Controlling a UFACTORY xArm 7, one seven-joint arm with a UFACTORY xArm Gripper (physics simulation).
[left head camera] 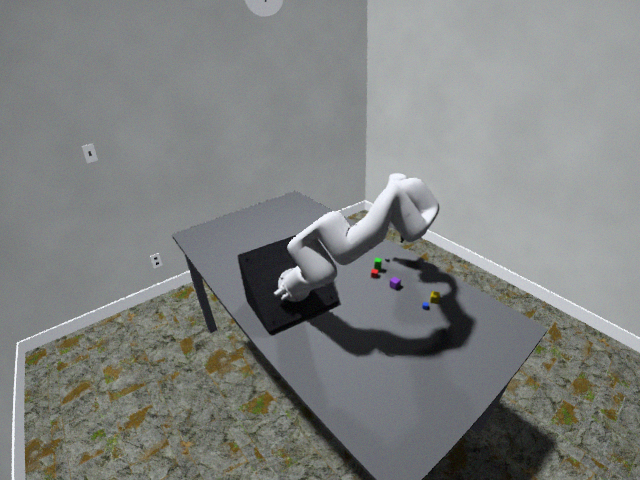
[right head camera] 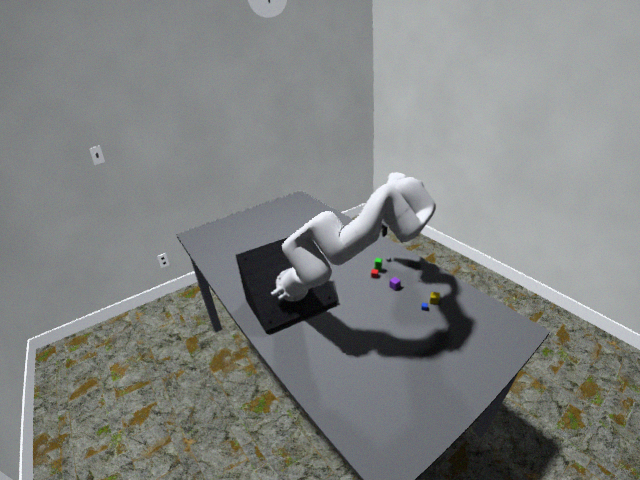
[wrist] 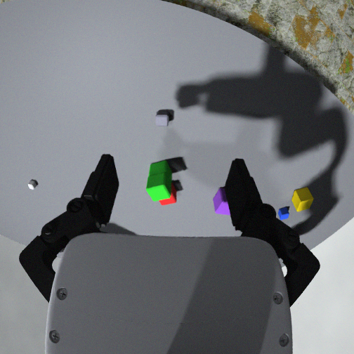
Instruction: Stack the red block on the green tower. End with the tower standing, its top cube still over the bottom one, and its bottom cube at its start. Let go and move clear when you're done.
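Pixels of known places: gripper, fingertip midpoint: [left head camera: 393, 238] [right head camera: 393, 238]; arm's base at its link origin: [left head camera: 294, 285] [right head camera: 292, 285].
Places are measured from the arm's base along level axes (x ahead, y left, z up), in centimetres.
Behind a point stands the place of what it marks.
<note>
The green tower [left head camera: 377, 263] @[x 39.0, y -7.6, z -5.8 cm] [right head camera: 378, 264] @[x 39.2, y -7.9, z -6.2 cm] [wrist: 159, 181] stands upright on the table, two green cubes high. The red block [left head camera: 374, 273] @[x 34.8, y -9.7, z -7.9 cm] [right head camera: 374, 273] @[x 34.9, y -9.6, z -7.8 cm] [wrist: 169, 196] lies on the table right beside the tower's base; in the wrist view the tower partly covers it, and whether they touch I cannot tell. My gripper [wrist: 172, 170] is open and empty, high above the table, with the tower and the red block showing between its fingers in the wrist view. In the head views the arm hides most of the gripper.
A purple cube [left head camera: 395, 283] @[x 35.0, y -20.8, z -7.1 cm] [right head camera: 394, 283] @[x 35.1, y -20.5, z -7.1 cm] [wrist: 220, 201] lies near the red block. A yellow cube [left head camera: 435, 297] @[x 39.2, y -37.7, z -7.2 cm] [right head camera: 434, 298] @[x 39.1, y -37.6, z -7.3 cm] [wrist: 302, 199] and a small blue cube [left head camera: 425, 305] @[x 33.9, y -36.7, z -8.4 cm] [right head camera: 424, 306] @[x 33.9, y -36.7, z -8.5 cm] [wrist: 283, 213] lie farther off. A pale grey block [wrist: 162, 120] lies beyond the tower, a small white one [wrist: 32, 184] at left.
</note>
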